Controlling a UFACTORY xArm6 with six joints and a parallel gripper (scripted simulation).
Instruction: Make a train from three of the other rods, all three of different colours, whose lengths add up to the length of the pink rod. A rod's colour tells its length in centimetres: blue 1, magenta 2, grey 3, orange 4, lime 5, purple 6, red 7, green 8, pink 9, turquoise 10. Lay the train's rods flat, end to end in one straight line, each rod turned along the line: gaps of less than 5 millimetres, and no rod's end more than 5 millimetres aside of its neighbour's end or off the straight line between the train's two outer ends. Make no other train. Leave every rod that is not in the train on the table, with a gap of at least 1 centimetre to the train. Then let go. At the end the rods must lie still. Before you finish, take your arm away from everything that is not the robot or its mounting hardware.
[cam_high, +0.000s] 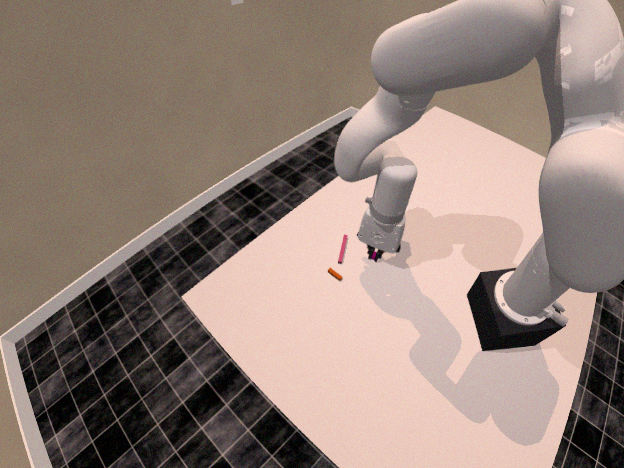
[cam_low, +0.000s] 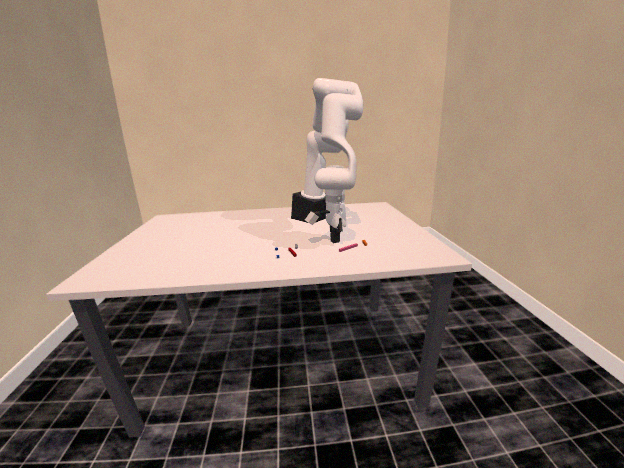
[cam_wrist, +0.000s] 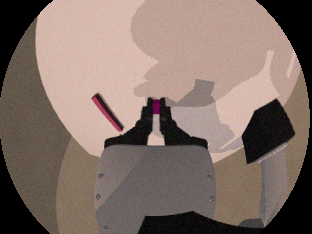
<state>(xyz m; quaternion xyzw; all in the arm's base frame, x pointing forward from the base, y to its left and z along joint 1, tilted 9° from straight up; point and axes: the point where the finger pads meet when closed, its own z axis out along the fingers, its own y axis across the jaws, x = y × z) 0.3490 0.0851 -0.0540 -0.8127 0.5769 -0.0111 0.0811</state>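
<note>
My gripper is now 20 mm above the magenta rod. The rest, counted from my hand: orange rod (120 mm to the left, 30 mm ahead, 20 mm below); grey rod (160 mm to the right, 40 mm ahead, 20 mm below); pink rod (70 mm ahead, 40 mm to the left, 20 mm below).
</note>
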